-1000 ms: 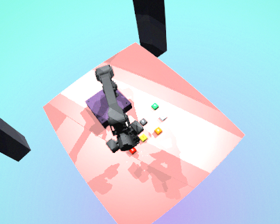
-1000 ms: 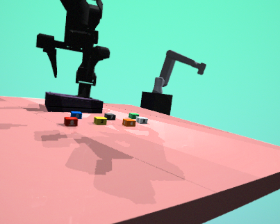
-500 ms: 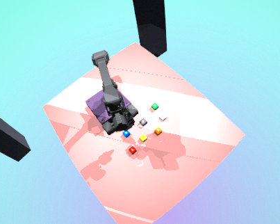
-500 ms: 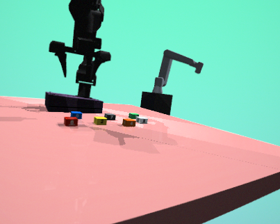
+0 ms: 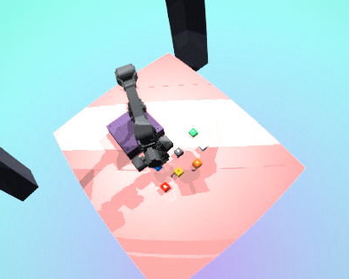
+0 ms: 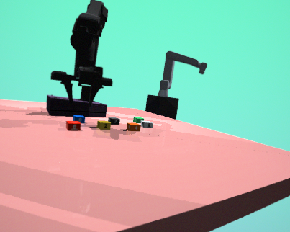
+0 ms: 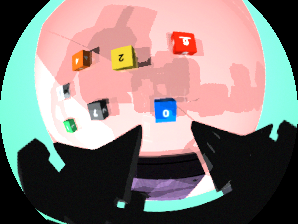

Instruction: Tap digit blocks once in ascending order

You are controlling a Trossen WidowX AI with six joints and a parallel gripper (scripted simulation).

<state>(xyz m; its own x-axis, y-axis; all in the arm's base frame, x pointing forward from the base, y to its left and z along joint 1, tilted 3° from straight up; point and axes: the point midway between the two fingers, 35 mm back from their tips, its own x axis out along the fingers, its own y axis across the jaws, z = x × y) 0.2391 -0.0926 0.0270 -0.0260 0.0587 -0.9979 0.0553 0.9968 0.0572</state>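
The blue block lies 4 cm below my gripper tip. Also, from my gripper tip: yellow block (9 cm ahead, 5 cm to the left, 4 cm below); then dark grey block (12 cm to the left, 4 cm below, 2 cm ahead); then red block (11 cm ahead, 4 cm to the right, 4 cm below).
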